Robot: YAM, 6 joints.
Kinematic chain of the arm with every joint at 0, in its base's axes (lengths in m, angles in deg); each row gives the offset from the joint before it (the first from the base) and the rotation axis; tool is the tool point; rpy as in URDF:
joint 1: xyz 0 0 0.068 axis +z
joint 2: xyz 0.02 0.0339 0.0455 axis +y
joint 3: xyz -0.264 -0.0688 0 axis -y
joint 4: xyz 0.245 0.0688 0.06 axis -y
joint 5: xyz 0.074 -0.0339 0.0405 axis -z
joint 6: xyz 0.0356 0 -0.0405 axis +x
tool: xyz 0 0 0 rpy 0 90 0
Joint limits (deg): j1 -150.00..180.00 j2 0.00..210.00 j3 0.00..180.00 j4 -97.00..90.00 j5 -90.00..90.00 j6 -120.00..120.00
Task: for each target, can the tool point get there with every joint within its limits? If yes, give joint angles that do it. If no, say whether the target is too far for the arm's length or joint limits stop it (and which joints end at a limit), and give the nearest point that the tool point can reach.
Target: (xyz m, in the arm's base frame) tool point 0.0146 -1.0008 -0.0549
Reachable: no: too far | nearest point 0.0093 -0.6367 0.0076 | short by 0.369 m
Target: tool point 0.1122 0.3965 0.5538
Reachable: yes | joints 72.86 116.13 127.11 53.52 -15.74 -36.55
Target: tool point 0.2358 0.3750 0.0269
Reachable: yes | joints 59.80 139.87 88.93 -28.26 25.28 -45.32
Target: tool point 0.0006 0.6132 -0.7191
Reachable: no: too far | nearest point 0.0004 0.4157 -0.3395 | short by 0.428 m
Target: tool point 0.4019 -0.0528 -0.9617
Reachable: no: too far | nearest point 0.3053 -0.0401 -0.3754 | short by 0.594 m
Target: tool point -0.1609 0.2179 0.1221
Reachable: yes | joints 130.19 110.54 61.54 -68.45 29.84 93.58
